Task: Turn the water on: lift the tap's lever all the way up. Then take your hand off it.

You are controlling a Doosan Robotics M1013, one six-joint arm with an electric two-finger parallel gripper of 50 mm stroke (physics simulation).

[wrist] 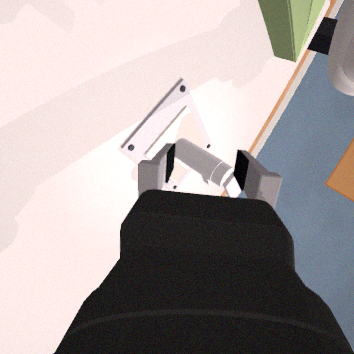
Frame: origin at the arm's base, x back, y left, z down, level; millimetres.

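Where they show: gripper, fingertip midpoint: point(204, 158).
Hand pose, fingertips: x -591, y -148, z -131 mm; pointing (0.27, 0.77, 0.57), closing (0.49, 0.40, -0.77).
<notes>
Things, the pixels of their centre, and the offset from my fingertips. "spot": a spot on its surface instead.
- grey cylinder, surface spot: point(201, 160) spot: dx +14, dy +202, dz +106 mm
- white bracket-like frame, body centre: point(176, 145) dx +15, dy +226, dz +193 mm
The tap shows as a grey cylinder point(201, 160) with a pale ring and a light, flat-sided piece at its lower right end, near the middle of the wrist view. It lies slantwise across the gap between the fingertips in this view. I cannot tell which part is the lever or how far it is raised. My gripper point(204, 158) is open, its two grey fingers with black pads standing to either side of the cylinder, with nothing held. The black gripper body hides what lies below the cylinder.
A white bracket-like frame point(160, 117) with dark screw heads lies just up and left of the tap. A green block point(289, 32) stands at the upper right, near an orange-brown edge strip point(274, 119). Beyond it are a blue surface point(305, 130), a rounded grey object point(344, 65) and an orange-brown piece point(345, 175).
</notes>
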